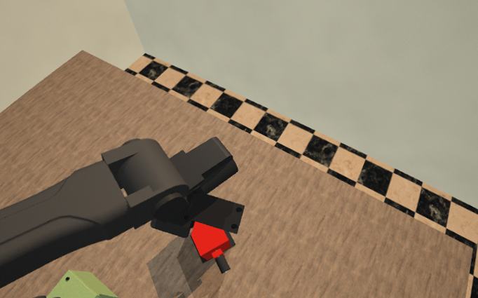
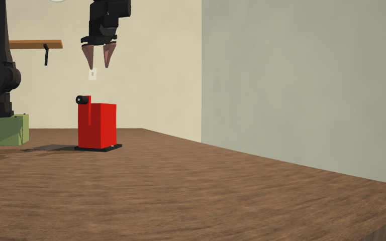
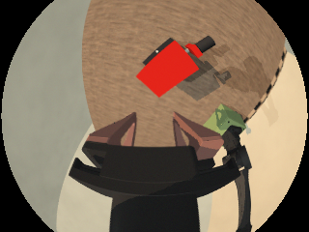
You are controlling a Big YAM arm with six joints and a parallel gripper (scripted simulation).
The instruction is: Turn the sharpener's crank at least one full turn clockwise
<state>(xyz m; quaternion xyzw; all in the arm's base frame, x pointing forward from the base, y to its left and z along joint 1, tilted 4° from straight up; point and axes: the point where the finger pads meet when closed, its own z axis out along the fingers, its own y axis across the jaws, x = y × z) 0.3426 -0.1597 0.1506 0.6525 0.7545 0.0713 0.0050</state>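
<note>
Now: the black knob 60 mm behind my hand, 100 mm to the right of it and 110 mm below it. Round my hand: crank 60 mm behind, 100 mm to the right, 110 mm below.
</note>
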